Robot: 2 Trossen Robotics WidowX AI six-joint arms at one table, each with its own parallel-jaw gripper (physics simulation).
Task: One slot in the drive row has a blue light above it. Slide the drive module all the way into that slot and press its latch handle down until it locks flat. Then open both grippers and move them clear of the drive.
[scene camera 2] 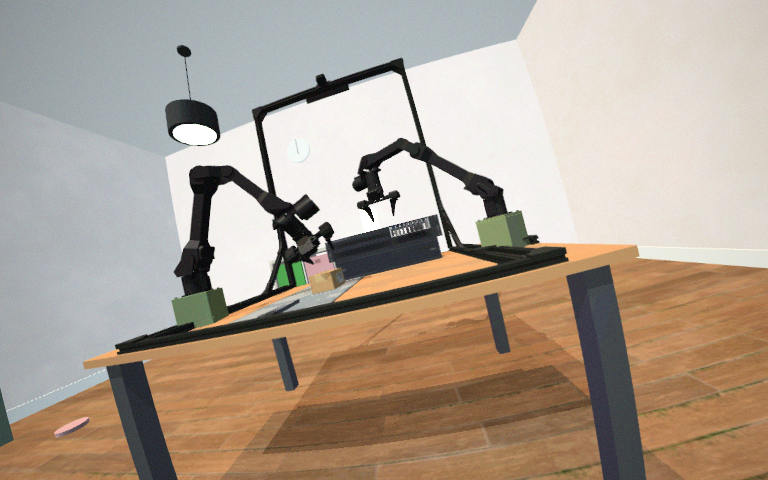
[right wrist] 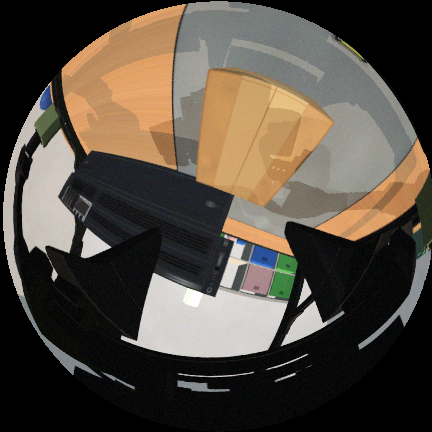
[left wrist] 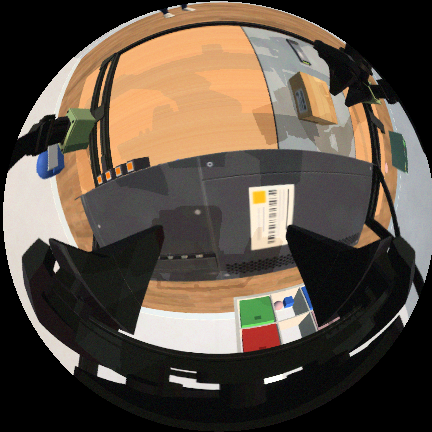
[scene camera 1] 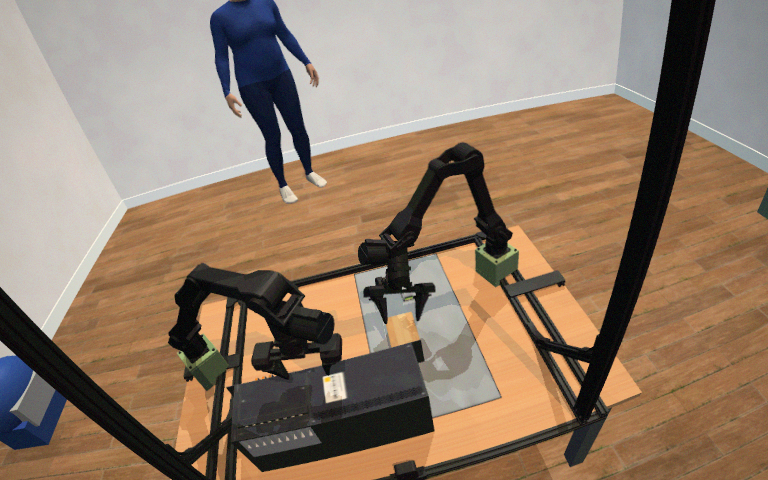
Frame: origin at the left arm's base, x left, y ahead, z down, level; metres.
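Seen in the pictures: left gripper, fingertip midpoint: [scene camera 2: 383, 219] [right wrist: 92, 250] [left wrist: 226, 231] [scene camera 1: 308, 376]; right gripper, fingertip midpoint: [scene camera 2: 323, 256] [right wrist: 224, 231] [left wrist: 339, 100] [scene camera 1: 402, 322]; left arm's base at its link origin: [scene camera 2: 497, 216] [left wrist: 63, 129] [scene camera 1: 196, 351]; right arm's base at its link origin: [scene camera 2: 198, 293] [scene camera 1: 496, 249].
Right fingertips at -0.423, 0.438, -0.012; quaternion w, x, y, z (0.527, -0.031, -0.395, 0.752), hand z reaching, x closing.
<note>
Offsets run from my right fingertips to a thing's top centre, as dx, dy, dz. "spot": to the spot under its first point. Level surfaces: height alone.
The dark drive unit {-0.028, -0.285, -0.057} [scene camera 1: 368, 396] [scene camera 2: 362, 261] [left wrist: 230, 210] [right wrist: 145, 175] stands on the table. Orange-marked handles {+0.113, -0.342, -0.051} [left wrist: 118, 171] stick out at one end of its drive row {spot: +0.069, -0.369, -0.033} [scene camera 2: 410, 227]; the blue light cannot be made out. The drive module {+0.171, +0.190, +0.107} [scene camera 2: 283, 306] [left wrist: 299, 51] lies flat on the grey mat {dz +0.116} [scene camera 1: 464, 390] [left wrist: 267, 55]; its green-yellow edge shows in the right wrist view [right wrist: 352, 48]. My left gripper [scene camera 1: 307, 373] [scene camera 2: 382, 216] [left wrist: 226, 231] is open and empty above the unit's top. My right gripper [scene camera 1: 402, 321] [scene camera 2: 321, 254] [right wrist: 224, 231] is open and empty above the mat, near the box.
A cardboard box {+0.018, +0.009, +0.056} [scene camera 1: 402, 330] [scene camera 2: 326, 280] [left wrist: 314, 99] [right wrist: 250, 140] stands on the mat between the drive module and the unit. Black frame posts [scene camera 1: 651, 198] rise beside the table. A shelf with coloured bins [left wrist: 258, 311] [right wrist: 257, 278] stands beyond the table.
</note>
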